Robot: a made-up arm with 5 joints.
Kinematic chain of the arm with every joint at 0, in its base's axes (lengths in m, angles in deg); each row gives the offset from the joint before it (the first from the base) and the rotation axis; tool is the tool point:
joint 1: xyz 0 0 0.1 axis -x
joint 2: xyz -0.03 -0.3 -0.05 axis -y
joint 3: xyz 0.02 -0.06 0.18 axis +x
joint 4: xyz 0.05 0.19 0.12 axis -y
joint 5: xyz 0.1 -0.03 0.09 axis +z
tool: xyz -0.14 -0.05 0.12
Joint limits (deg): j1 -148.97..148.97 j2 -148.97..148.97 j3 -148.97..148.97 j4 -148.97..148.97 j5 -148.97..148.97
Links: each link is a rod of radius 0.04 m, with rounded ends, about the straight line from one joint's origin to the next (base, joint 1, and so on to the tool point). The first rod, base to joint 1, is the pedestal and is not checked.
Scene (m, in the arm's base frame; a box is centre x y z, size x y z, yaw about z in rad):
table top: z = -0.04
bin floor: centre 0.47 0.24 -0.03 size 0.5 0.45 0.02 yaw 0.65
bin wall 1: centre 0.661 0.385 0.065 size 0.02 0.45 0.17 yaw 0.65
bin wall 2: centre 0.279 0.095 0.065 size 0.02 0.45 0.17 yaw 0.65
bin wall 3: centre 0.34 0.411 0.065 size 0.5 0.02 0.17 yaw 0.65
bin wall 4: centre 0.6 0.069 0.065 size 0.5 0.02 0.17 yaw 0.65
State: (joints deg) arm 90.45 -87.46 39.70 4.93 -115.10
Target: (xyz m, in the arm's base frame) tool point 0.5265 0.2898 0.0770
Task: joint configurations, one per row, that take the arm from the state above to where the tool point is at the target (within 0.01 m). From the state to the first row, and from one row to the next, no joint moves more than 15 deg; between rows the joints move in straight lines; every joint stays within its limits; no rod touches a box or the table.
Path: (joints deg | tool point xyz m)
1: 104.50 -75.90 32.63 8.78 -114.40 | 0.6235 0.0336 0.3871
2: 118.55 -64.33 25.56 12.64 -113.71 | 0.5931 0.2017 0.2549
3: 132.59 -52.77 18.49 16.49 -113.01 | 0.5265 0.2898 0.0770

